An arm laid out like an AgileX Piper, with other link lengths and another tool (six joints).
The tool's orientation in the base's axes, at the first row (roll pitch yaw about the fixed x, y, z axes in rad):
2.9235, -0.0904, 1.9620
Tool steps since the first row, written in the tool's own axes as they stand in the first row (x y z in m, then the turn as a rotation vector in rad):
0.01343, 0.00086, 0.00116, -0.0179, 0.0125, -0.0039
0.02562, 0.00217, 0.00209, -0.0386, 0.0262, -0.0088
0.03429, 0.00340, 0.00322, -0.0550, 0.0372, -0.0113
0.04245, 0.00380, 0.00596, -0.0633, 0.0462, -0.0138
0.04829, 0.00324, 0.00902, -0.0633, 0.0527, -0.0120
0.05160, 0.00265, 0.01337, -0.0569, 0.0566, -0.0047
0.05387, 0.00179, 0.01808, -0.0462, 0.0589, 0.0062
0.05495, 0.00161, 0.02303, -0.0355, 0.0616, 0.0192
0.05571, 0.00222, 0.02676, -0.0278, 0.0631, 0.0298
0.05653, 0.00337, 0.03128, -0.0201, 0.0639, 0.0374
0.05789, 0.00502, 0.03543, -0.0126, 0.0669, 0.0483
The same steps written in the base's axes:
-0.00412, 0.01286, 0.00027, 0.0175, -0.0127, 0.0049
-0.00741, 0.02470, 0.00075, 0.0370, -0.0277, 0.0107
-0.00939, 0.03330, 0.00070, 0.0529, -0.0393, 0.0140
-0.01167, 0.04141, -0.00114, 0.0638, -0.0442, 0.0177
-0.01389, 0.04709, -0.00371, 0.0700, -0.0416, 0.0173
-0.01496, 0.05064, -0.00777, 0.0723, -0.0331, 0.0116
-0.01582, 0.05320, -0.01233, 0.0722, -0.0207, 0.0025
-0.01557, 0.05494, -0.01709, 0.0727, -0.0077, -0.0086
-0.01468, 0.05647, -0.02051, 0.0729, 0.0016, -0.0179
-0.01319, 0.05837, -0.02458, 0.0720, 0.0103, -0.0244
-0.01152, 0.06089, -0.02814, 0.0737, 0.0200, -0.0337

